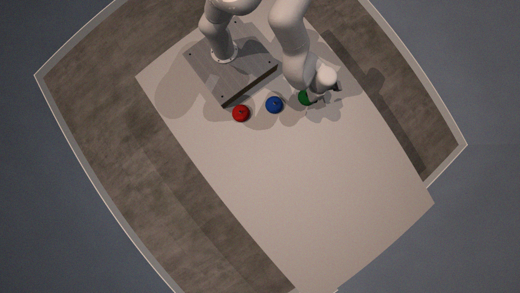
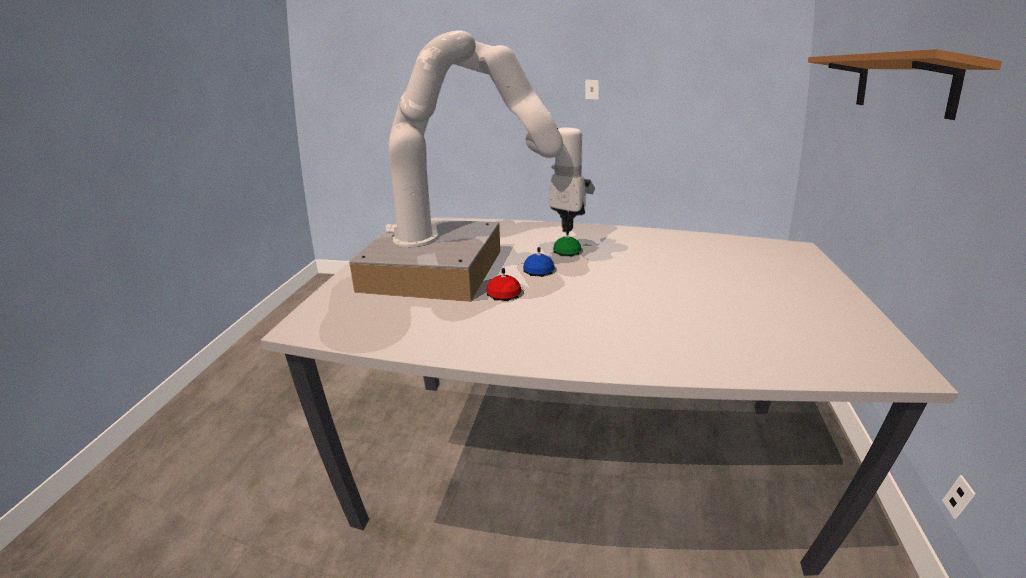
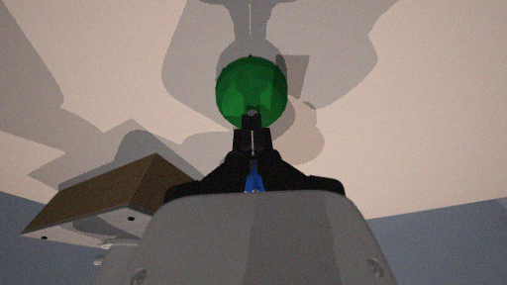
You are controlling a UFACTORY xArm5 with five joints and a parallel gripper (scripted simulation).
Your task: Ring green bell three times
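Now: the green bell 5 cm below my hand. Round my hand: blue bell (15 cm to the right, 6 cm behind, 4 cm below); red bell (31 cm to the right, 11 cm behind, 4 cm below).
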